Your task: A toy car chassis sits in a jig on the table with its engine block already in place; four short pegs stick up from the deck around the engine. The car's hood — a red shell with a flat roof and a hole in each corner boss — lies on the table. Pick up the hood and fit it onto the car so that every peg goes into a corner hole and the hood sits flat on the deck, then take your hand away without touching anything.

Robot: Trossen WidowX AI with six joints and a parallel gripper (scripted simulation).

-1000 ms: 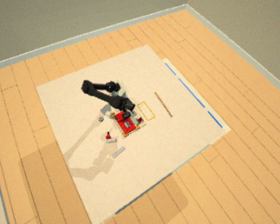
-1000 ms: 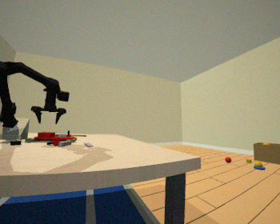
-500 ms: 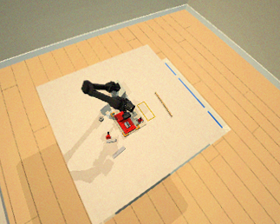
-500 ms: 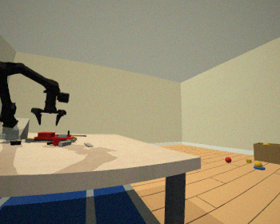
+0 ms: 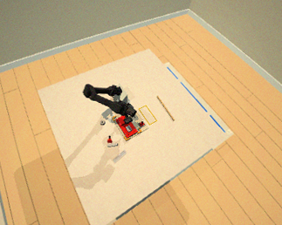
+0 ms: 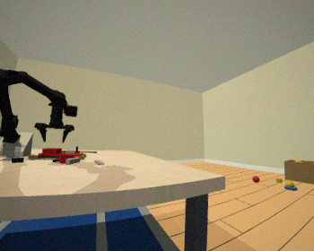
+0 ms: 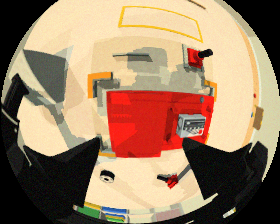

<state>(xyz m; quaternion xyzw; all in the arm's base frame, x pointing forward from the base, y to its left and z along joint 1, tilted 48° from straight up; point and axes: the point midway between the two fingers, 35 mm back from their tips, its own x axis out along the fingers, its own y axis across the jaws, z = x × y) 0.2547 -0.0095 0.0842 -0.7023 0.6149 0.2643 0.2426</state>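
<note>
The red hood is 40 mm below my gripper tip. The rest, counted from my gripper tip: thin wooden rod: 410 mm to the left, 80 mm below, 40 mm ahead; grey bar: 260 mm ahead, 160 mm to the right, 80 mm below; small black ring: 170 mm to the right, 70 mm below, 70 mm behind.
</note>
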